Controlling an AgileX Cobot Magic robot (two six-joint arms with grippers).
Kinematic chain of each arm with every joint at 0, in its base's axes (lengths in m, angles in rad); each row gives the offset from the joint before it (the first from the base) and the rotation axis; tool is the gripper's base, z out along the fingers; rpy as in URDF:
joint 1: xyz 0 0 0.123 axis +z
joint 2: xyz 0 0 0 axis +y
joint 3: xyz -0.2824 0 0.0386 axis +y
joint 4: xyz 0.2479 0 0.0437 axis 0.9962 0 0.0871
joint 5: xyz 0 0 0 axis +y
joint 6: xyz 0.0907 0 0.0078 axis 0.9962 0 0.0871
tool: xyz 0 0 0 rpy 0 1.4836 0
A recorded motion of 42 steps. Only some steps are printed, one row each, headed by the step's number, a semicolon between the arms.
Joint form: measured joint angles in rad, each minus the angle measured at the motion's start. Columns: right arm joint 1, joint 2, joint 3, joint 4, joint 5, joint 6; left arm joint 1, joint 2, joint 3, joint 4, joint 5, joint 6.
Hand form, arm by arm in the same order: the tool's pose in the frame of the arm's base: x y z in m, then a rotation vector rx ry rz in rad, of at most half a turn. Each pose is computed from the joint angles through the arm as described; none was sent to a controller.
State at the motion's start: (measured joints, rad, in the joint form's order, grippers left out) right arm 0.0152 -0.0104 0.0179 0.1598 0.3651 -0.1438; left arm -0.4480 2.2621 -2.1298 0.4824 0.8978 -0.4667
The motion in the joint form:
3: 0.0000 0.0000 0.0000 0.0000 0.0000 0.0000; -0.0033 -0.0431 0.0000 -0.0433 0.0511 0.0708
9: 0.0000 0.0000 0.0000 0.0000 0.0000 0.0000; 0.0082 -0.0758 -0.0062 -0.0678 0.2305 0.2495
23: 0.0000 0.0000 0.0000 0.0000 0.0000 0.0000; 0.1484 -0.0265 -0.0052 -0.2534 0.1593 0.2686
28: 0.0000 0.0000 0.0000 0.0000 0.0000 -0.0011; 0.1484 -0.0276 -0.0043 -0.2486 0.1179 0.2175
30: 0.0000 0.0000 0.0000 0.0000 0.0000 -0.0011; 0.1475 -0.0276 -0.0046 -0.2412 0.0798 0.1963
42: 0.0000 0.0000 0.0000 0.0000 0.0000 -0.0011; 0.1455 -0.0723 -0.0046 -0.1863 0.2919 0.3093
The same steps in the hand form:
3: 0.0526 0.0060 0.1752 -0.0484 1.8514 0.0671; 0.4681 -0.1919 0.2791 0.2390 2.3944 0.1720
9: 0.0526 0.0060 0.1752 -0.0484 1.8514 0.0671; 0.4538 -0.1769 0.2886 0.3926 2.5144 0.3099
23: 0.0526 0.0060 0.1752 -0.0484 1.8514 0.0671; 0.4823 -0.1301 0.2622 0.2122 2.5924 0.1252
28: 0.0526 0.0060 0.1752 -0.0495 1.8513 0.0664; 0.4852 -0.1311 0.2644 0.1518 2.5548 0.0955
30: 0.0526 0.0060 0.1752 -0.0495 1.8513 0.0664; 0.4879 -0.1323 0.2664 0.1330 2.5172 0.0800
42: 0.0526 0.0060 0.1752 -0.0495 1.8513 0.0664; 0.4670 -0.1199 0.2808 0.2633 2.6505 0.2619

